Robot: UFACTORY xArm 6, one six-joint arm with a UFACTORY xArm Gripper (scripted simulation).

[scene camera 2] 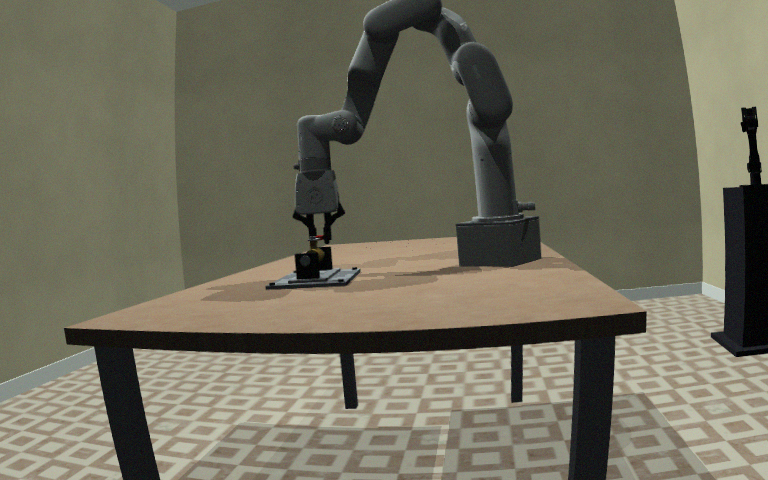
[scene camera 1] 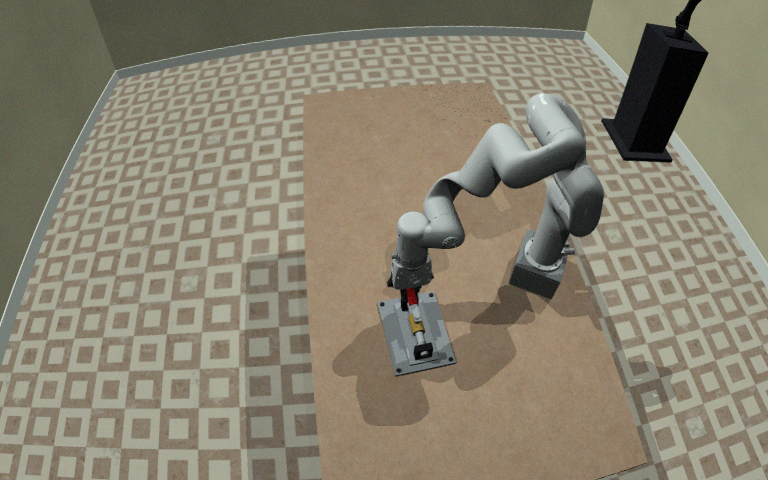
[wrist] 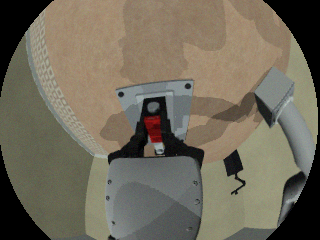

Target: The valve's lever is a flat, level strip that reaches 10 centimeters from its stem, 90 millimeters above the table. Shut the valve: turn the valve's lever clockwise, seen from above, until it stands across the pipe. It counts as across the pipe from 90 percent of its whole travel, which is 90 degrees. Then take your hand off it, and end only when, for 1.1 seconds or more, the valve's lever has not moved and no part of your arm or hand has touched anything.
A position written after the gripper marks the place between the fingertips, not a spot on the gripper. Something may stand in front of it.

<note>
In view: the gripper [scene camera 2: 320, 244] and a base plate [scene camera 1: 398, 354].
The gripper also shows in scene camera 1 [scene camera 1: 409, 293] and in the wrist view [wrist: 154, 118]. The base plate also shows in scene camera 2 [scene camera 2: 345, 276].
</note>
